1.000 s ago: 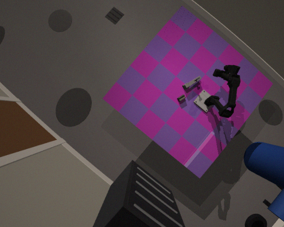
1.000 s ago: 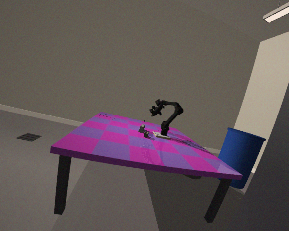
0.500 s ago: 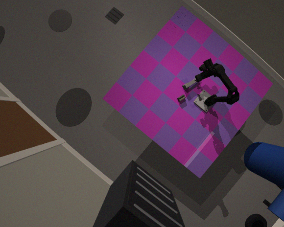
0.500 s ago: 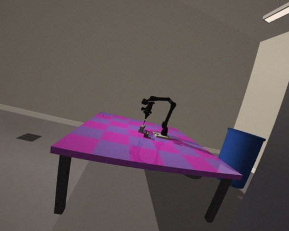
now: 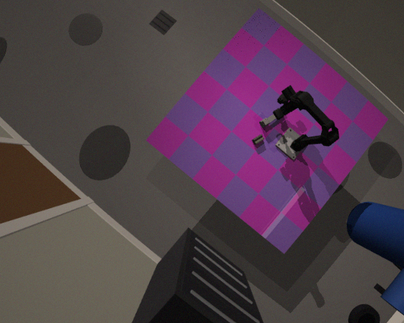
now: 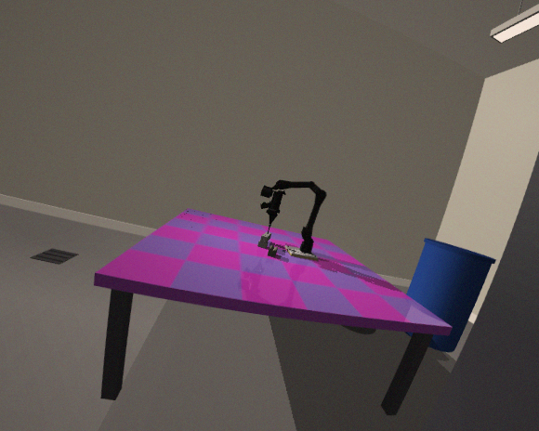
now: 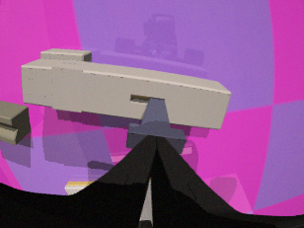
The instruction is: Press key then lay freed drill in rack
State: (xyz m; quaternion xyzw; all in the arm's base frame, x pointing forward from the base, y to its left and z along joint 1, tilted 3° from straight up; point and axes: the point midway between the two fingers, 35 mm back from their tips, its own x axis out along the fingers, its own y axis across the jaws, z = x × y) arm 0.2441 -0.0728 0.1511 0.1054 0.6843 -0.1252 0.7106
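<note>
Now: the key 4 cm below my gripper tip. Also, from my gripper tip: drill: 8 cm below, 5 cm to the left, 2 cm ahead; then dark block: 22 cm to the left, 10 cm below, 1 cm behind; then housing: 9 cm below, 4 cm to the left, 1 cm ahead.
</note>
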